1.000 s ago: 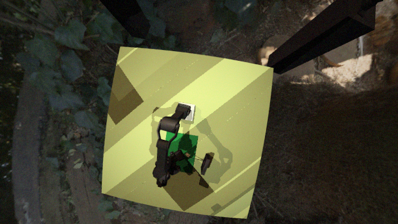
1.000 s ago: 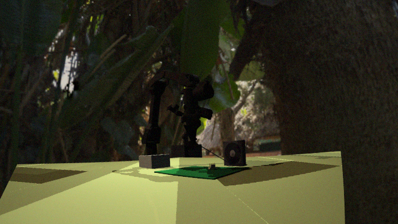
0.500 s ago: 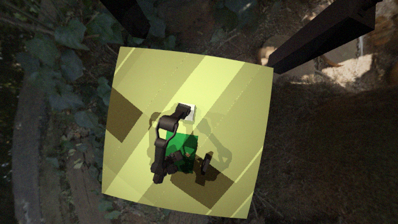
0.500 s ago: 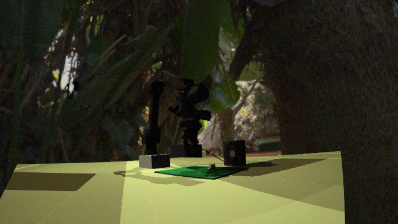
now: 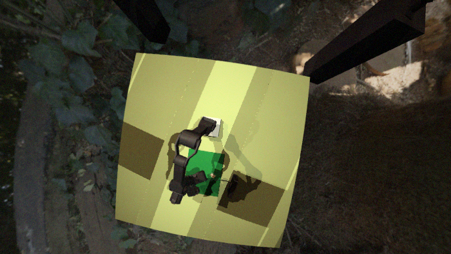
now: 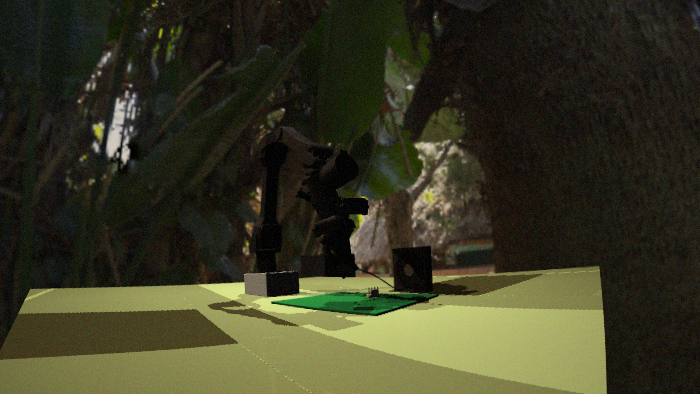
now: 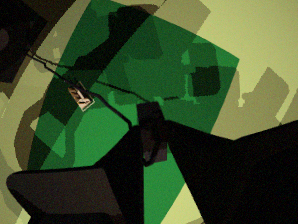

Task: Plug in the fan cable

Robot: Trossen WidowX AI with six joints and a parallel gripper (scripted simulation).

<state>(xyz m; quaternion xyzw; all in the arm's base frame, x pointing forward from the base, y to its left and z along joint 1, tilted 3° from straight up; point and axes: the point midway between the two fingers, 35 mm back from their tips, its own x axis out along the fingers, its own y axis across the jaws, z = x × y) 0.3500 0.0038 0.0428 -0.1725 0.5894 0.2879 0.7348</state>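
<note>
Right now my gripper tip is 100 mm above the green board, 30 mm to the right of it and 20 mm past it. The rest, counted from my gripper tip: dark plug 10 mm below; then four-pin header 100 mm to the left, 90 mm below, 20 mm behind; then black fan 220 mm to the left, 30 mm below, 10 mm behind.
</note>
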